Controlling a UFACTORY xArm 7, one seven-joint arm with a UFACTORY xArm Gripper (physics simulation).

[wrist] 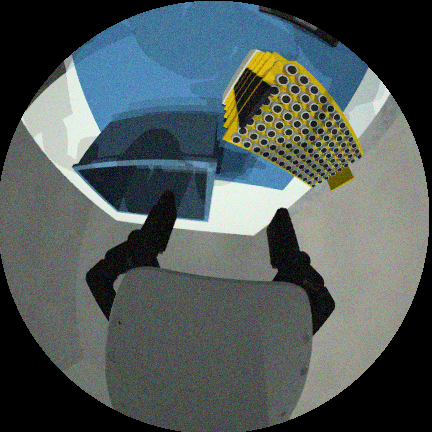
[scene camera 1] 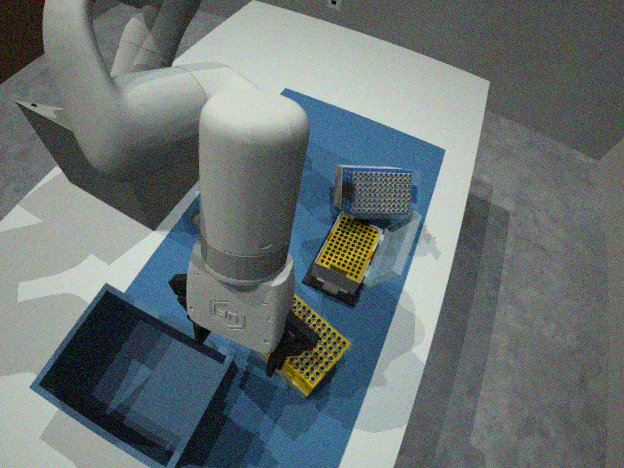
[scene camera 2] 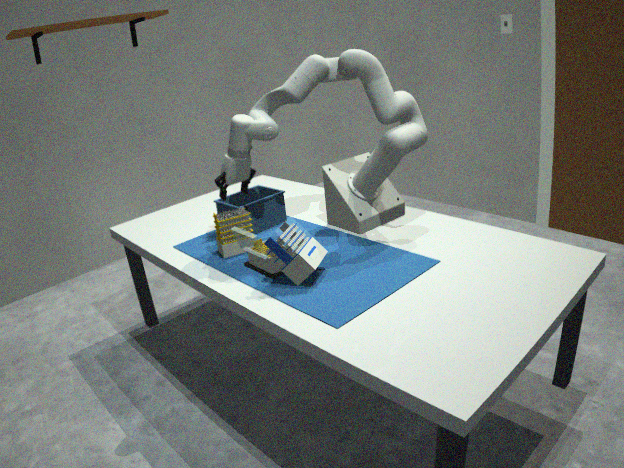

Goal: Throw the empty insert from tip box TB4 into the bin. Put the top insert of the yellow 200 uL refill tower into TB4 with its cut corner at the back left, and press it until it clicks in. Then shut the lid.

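Observation:
My gripper (scene camera 1: 235, 352) (scene camera 2: 234, 193) (wrist: 224, 210) is open and empty, above and between the bin and the yellow refill tower. The blue bin (scene camera 1: 186, 372) (scene camera 2: 274, 214) (wrist: 192, 137) has its open top up. The yellow tower (scene camera 1: 325, 347) (scene camera 2: 231, 226) (wrist: 305, 125) stands upright beside it, its top insert full of tips; a finger partly covers it in scene camera 1. The open tip box (scene camera 1: 335, 289), apparently TB4, holds a yellow insert (scene camera 1: 350, 246) (scene camera 2: 259, 246) with dark, empty-looking holes. Its clear lid (scene camera 1: 395, 251) is open at the right. No label is readable.
A blue-and-white stack of inserts (scene camera 1: 380, 191) (scene camera 2: 299, 254) leans tilted against the tip box. The blue mat (scene camera 1: 403, 146) (scene camera 2: 352, 282) lies on the white table (scene camera 1: 352, 60) (scene camera 2: 504, 297). The robot base (scene camera 2: 362, 211) stands at the back.

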